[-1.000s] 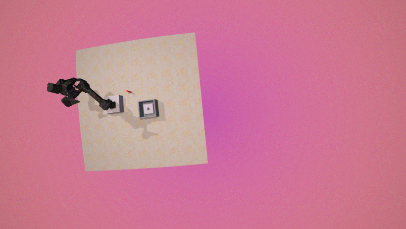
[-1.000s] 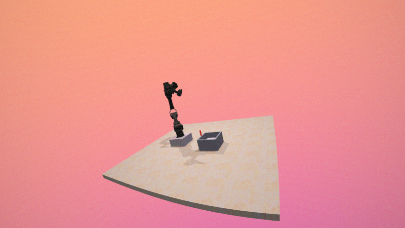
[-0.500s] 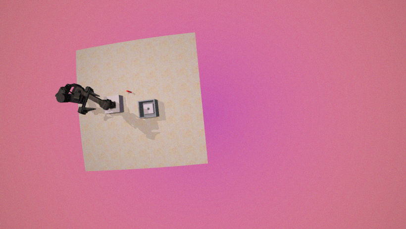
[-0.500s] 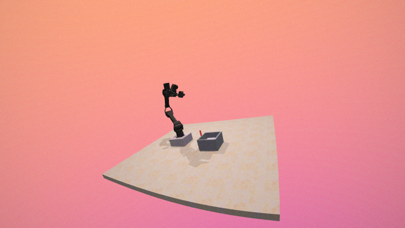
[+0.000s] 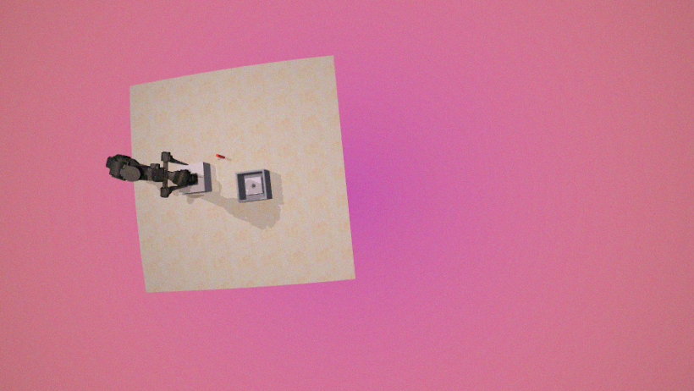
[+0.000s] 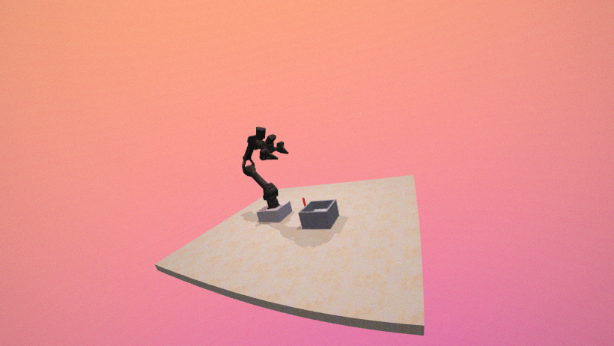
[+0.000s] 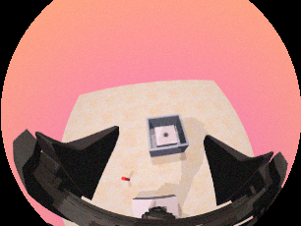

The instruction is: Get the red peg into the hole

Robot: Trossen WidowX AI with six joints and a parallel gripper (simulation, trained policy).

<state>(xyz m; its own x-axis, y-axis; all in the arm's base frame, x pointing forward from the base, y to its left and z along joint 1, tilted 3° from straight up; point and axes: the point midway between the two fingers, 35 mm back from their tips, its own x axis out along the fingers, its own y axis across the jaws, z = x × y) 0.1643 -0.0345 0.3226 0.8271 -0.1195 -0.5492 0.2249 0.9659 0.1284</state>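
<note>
The red peg is 20 mm behind my gripper tip, 140 mm to the left of it and 350 mm below it. The rest, counted from my gripper tip: grey box (160 mm ahead, 50 mm to the right, 360 mm below).
</note>
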